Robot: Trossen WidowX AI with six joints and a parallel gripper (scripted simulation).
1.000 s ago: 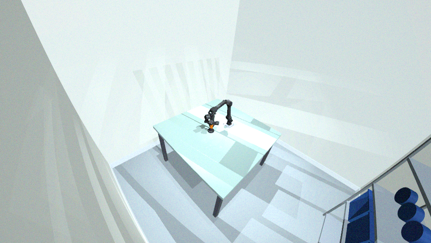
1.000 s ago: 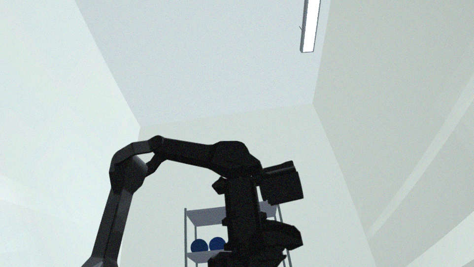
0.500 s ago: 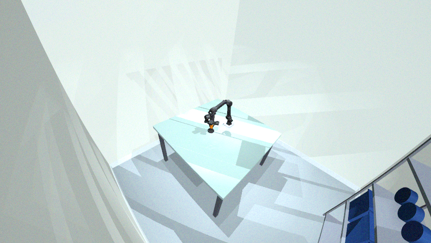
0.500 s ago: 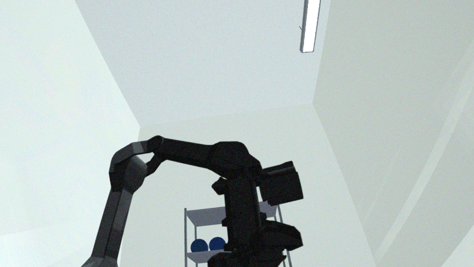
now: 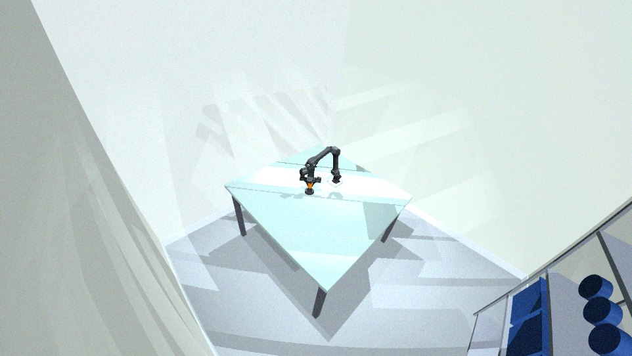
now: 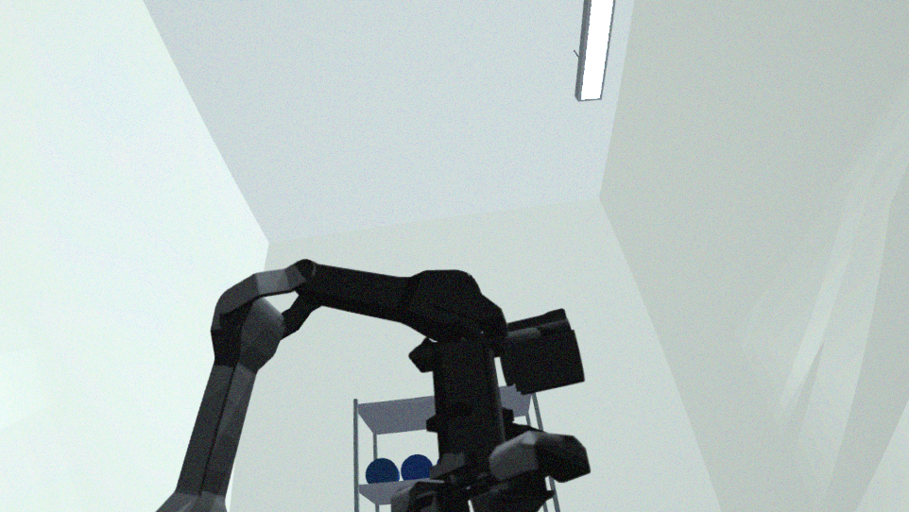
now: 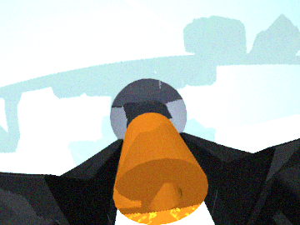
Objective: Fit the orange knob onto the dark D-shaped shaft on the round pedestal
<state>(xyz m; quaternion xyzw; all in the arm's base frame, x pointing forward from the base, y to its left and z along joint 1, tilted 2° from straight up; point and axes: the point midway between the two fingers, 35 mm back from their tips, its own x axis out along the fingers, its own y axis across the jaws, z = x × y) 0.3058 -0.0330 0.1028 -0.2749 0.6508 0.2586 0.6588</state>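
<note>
Now: the orange knob 2 cm above my gripper tip. From my gripper tip the other things lie so: round pedestal (4 cm below).
</note>
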